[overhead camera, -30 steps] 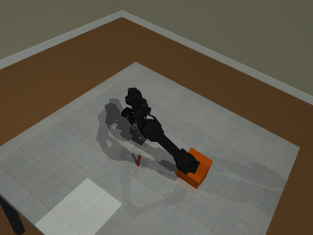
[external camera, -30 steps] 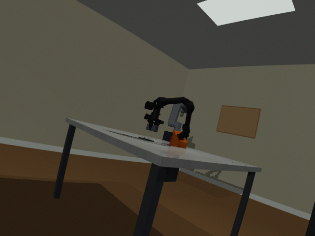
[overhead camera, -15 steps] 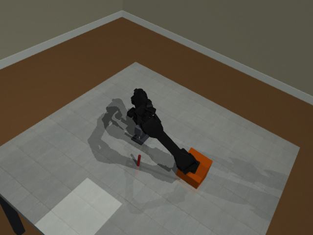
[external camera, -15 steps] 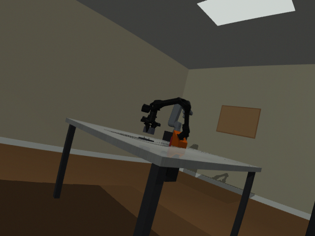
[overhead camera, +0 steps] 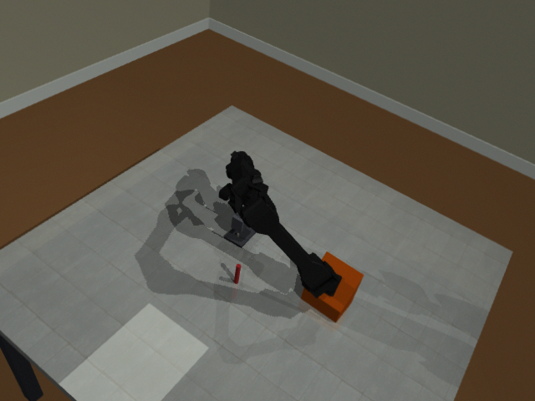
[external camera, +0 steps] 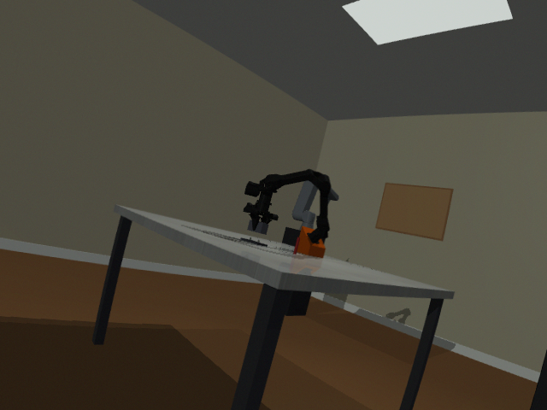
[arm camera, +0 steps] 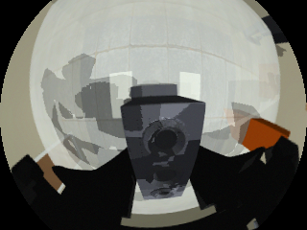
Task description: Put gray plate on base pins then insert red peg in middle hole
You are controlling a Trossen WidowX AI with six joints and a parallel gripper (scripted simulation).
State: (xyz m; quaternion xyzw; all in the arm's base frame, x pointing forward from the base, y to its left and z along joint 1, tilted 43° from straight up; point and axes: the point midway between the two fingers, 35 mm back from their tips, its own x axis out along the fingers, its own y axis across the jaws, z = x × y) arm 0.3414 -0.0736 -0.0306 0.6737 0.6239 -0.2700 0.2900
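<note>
Right now my gripper tip is 50 mm above the dark base. Round my gripper tip: red peg: 100 mm behind, 180 mm to the left, 20 mm below; gray plate: 30 mm above.
</note>
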